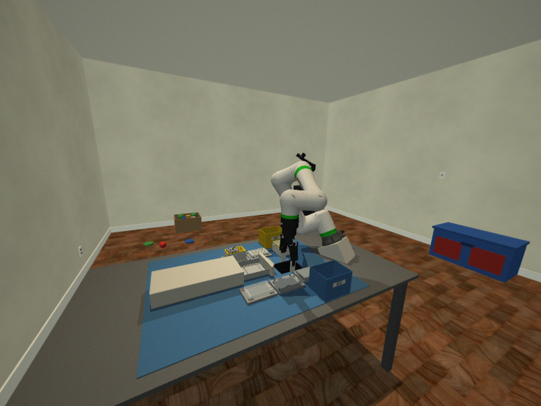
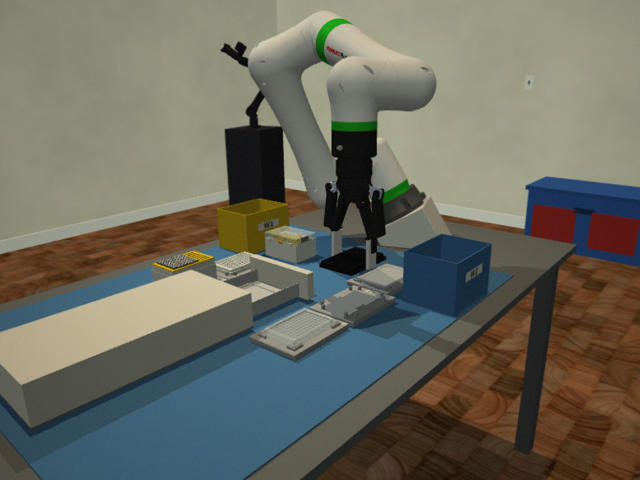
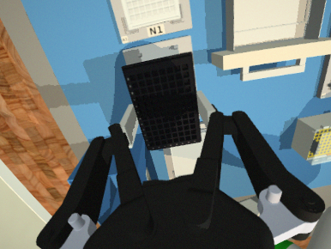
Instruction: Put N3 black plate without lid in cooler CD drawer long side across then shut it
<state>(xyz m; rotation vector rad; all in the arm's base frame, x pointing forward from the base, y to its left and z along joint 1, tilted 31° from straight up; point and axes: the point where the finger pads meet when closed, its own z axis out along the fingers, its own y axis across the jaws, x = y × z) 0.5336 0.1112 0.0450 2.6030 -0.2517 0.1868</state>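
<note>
My gripper is now 11 cm short of the drawer, 22 cm to the left of it and 11 cm above it. Also, from my hand: black plate (2 cm below); then blue bin (15 cm behind, 17 cm to the left, 9 cm below); then pale lid (18 cm behind, 1 cm to the left, 11 cm below).
</note>
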